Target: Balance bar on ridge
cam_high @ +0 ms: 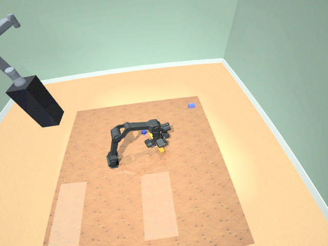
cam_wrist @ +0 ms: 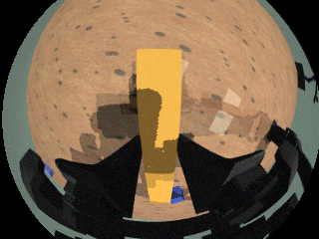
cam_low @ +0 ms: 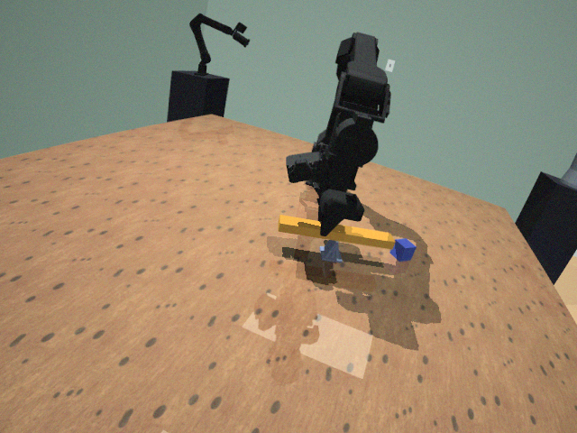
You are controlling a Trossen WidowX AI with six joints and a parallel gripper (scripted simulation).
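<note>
Right now my gripper tip is 30 mm to the right of the yellow bar and 10 mm past it. The rest, counted from my gripper tip: blue cube (160 mm to the left, 110 mm behind, 30 mm below).
</note>
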